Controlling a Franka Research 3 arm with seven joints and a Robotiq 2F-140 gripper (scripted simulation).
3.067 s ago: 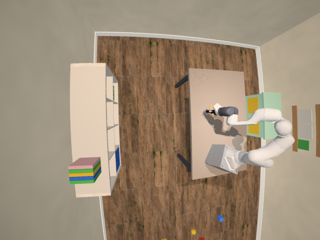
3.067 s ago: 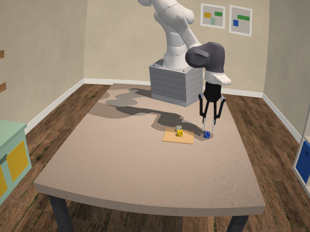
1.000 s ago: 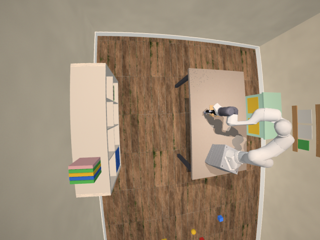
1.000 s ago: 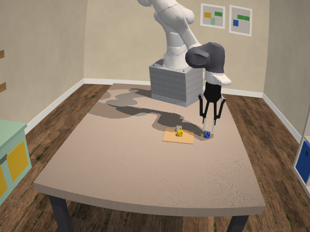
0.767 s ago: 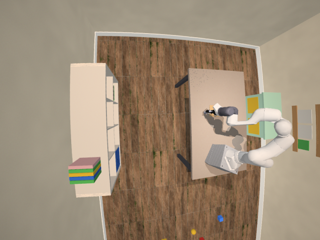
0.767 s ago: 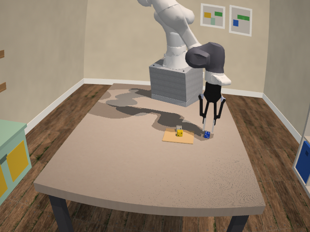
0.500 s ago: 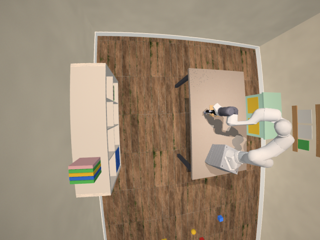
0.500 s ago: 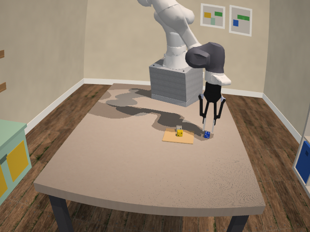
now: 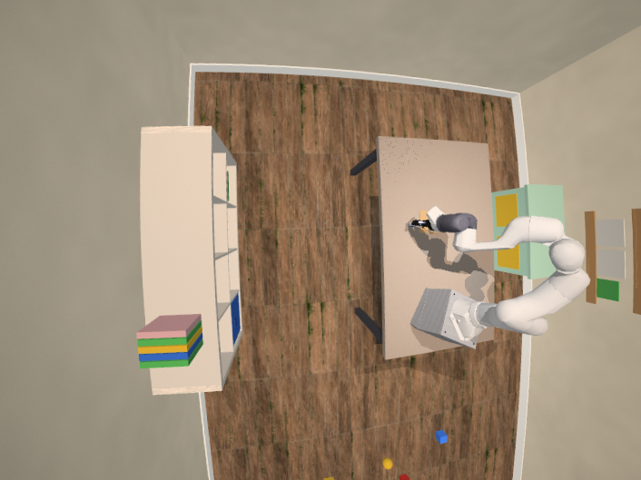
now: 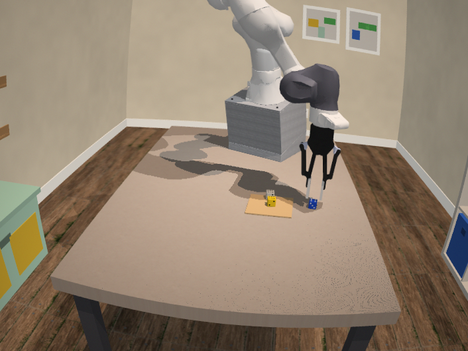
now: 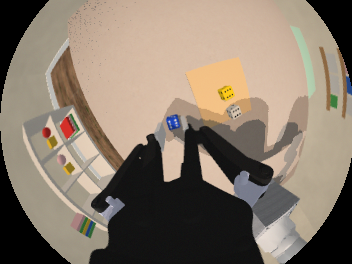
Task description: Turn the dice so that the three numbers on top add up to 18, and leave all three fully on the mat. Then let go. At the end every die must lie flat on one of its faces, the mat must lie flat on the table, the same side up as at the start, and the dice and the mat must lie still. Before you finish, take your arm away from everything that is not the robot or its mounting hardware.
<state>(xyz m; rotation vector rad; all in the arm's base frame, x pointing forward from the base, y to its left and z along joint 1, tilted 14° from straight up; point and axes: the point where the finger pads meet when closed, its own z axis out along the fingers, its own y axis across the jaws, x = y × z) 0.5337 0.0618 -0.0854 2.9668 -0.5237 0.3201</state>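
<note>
My hand is 50 mm above the blue die. Also, from my hand: white die 60 mm behind, 130 mm to the right, 50 mm below; yellow die 20 mm behind, 130 mm to the right, 50 mm below; mat 20 mm behind, 140 mm to the right, 60 mm below.
</note>
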